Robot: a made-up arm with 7 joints. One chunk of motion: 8 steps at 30 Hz.
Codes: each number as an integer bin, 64 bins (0 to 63) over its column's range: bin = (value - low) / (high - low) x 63, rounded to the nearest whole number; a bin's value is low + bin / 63 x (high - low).
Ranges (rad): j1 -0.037..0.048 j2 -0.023..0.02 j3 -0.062..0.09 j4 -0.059..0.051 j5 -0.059..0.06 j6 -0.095..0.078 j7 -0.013..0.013
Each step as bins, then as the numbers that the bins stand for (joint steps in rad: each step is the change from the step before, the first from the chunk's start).
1 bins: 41 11 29 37 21 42 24
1 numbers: 0.01832 -0.01549 0.00797 0.00560 -0.01933 0.02033 -0.00310
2 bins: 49 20 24 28 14 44 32
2 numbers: 0.02911 -0.00935 -0.00410 -0.01011 -0.03256 0.02583 0.00021
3 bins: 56 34 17 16 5 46 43
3 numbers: 0.03856 0.00021 -0.02098 -0.03106 -0.04956 0.03132 0.00475
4 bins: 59 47 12 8 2 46 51
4 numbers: 0.04260 0.00908 -0.03305 -0.04503 -0.05522 0.03132 0.00805
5 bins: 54 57 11 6 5 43 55
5 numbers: 0.03586 0.01590 -0.03546 -0.04852 -0.04956 0.02308 0.00970
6 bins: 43 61 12 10 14 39 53
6 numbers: 0.02102 0.01863 -0.03305 -0.04154 -0.03256 0.01210 0.00887
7 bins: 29 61 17 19 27 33 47
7 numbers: 0.00213 0.01863 -0.02098 -0.02583 -0.00800 -0.00438 0.00640
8 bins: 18 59 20 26 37 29 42
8 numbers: -0.01271 0.01727 -0.01375 -0.01360 0.01089 -0.01537 0.00433
